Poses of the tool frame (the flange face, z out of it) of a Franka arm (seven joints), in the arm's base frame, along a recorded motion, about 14 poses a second.
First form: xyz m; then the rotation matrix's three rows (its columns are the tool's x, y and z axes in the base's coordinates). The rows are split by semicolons.
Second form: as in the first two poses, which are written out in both.
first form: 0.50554 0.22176 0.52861; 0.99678 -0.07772 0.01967; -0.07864 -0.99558 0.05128; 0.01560 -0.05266 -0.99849
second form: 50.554 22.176 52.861; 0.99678 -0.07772 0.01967; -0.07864 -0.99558 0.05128; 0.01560 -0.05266 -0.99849
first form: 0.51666 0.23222 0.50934; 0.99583 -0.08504 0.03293; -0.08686 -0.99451 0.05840; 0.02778 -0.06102 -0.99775
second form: 51.666 23.222 50.934; 0.99583 -0.08504 0.03293; -0.08686 -0.99451 0.05840; 0.02778 -0.06102 -0.99775
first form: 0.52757 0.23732 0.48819; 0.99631 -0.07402 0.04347; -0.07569 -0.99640 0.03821; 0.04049 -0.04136 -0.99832
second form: 52.757 23.732 48.819; 0.99631 -0.07402 0.04347; -0.07569 -0.99640 0.03821; 0.04049 -0.04136 -0.99832
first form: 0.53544 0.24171 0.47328; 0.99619 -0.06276 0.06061; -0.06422 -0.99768 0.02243; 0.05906 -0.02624 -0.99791
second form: 53.544 24.171 47.328; 0.99619 -0.06276 0.06061; -0.06422 -0.99768 0.02243; 0.05906 -0.02624 -0.99791
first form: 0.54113 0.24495 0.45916; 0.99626 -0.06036 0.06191; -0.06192 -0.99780 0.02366; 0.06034 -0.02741 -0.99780
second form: 54.113 24.495 45.916; 0.99626 -0.06036 0.06191; -0.06192 -0.99780 0.02366; 0.06034 -0.02741 -0.99780
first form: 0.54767 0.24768 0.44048; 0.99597 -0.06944 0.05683; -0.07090 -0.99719 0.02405; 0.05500 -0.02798 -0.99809
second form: 54.767 24.768 44.048; 0.99597 -0.06944 0.05683; -0.07090 -0.99719 0.02405; 0.05500 -0.02798 -0.99809
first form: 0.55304 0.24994 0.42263; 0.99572 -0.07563 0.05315; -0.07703 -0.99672 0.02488; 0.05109 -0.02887 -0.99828
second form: 55.304 24.994 42.263; 0.99572 -0.07563 0.05315; -0.07703 -0.99672 0.02488; 0.05109 -0.02887 -0.99828
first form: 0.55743 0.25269 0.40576; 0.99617 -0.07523 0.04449; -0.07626 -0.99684 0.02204; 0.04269 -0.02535 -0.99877
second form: 55.743 25.269 40.576; 0.99617 -0.07523 0.04449; -0.07626 -0.99684 0.02204; 0.04269 -0.02535 -0.99877
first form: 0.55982 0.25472 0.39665; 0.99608 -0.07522 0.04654; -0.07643 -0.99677 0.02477; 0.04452 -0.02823 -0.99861
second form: 55.982 25.472 39.665; 0.99608 -0.07522 0.04654; -0.07643 -0.99677 0.02477; 0.04452 -0.02823 -0.99861
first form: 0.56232 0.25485 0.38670; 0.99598 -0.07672 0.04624; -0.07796 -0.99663 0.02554; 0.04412 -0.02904 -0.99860
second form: 56.232 25.485 38.670; 0.99598 -0.07672 0.04624; -0.07796 -0.99663 0.02554; 0.04412 -0.02904 -0.99860
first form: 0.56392 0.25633 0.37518; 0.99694 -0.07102 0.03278; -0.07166 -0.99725 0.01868; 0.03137 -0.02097 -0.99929
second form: 56.392 25.633 37.518; 0.99694 -0.07102 0.03278; -0.07166 -0.99725 0.01868; 0.03137 -0.02097 -0.99929
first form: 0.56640 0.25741 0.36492; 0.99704 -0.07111 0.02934; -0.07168 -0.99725 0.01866; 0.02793 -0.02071 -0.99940
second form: 56.640 25.741 36.492; 0.99704 -0.07111 0.02934; -0.07168 -0.99725 0.01866; 0.02793 -0.02071 -0.99940
